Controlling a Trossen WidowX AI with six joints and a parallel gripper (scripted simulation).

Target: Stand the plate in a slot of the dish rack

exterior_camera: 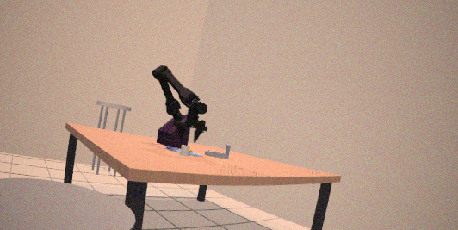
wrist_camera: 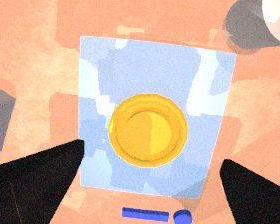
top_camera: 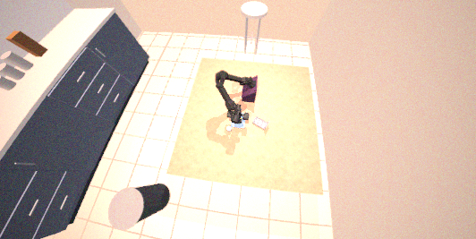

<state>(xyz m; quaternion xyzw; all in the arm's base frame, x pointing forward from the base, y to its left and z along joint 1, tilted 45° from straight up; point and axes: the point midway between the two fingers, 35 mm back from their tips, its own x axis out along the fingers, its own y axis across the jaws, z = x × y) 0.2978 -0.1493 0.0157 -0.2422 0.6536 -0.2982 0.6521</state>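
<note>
Now: the yellow plate 5 cm below my gripper tip. The rest, counted from my gripper tip: dish rack 1 cm ahead, 21 cm to the left, 4 cm below; then blue spoon 12 cm behind, 2 cm to the right, 6 cm below; then white cup 9 cm ahead, 8 cm to the right, 4 cm below.
</note>
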